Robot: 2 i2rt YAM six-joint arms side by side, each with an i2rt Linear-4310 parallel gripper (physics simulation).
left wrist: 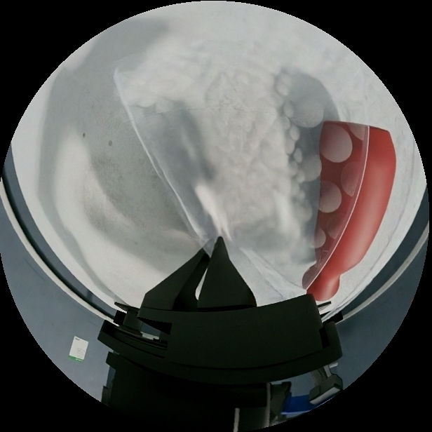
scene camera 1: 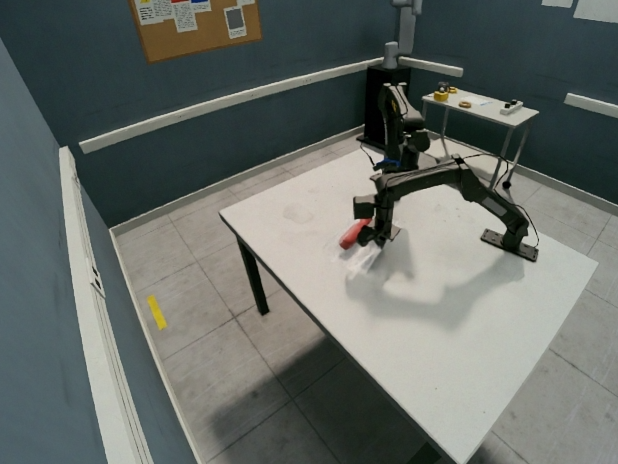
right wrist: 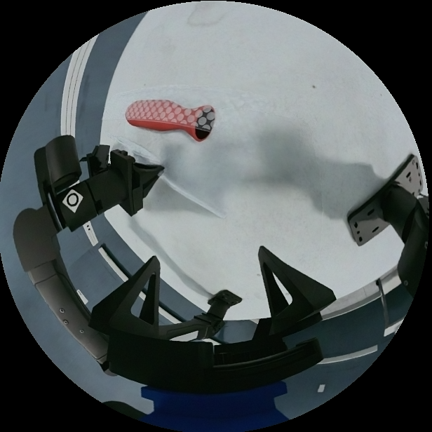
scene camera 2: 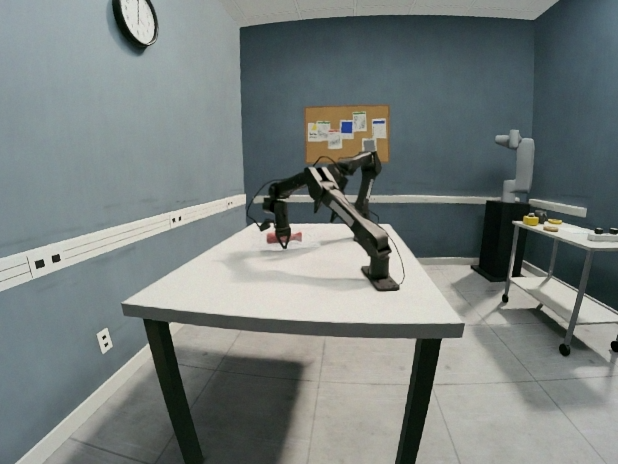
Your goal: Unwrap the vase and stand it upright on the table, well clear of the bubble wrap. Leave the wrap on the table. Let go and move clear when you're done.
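Note:
The red vase lies on its side, its dark mouth toward the right in the right wrist view. Clear bubble wrap is spread around it. One layer still covers part of the vase; a long strip of its side is bare. My left gripper is shut on the wrap beside the vase, with creases running to its fingertips. My right gripper is open and empty, back from the vase and wrap; its fingertips are hard to make out in the scene views.
The white table carries both arms; the left arm's base plate is bolted near one edge. The vase and wrap lie near the opposite long edge. A side table with tape rolls stands beyond, off the work table.

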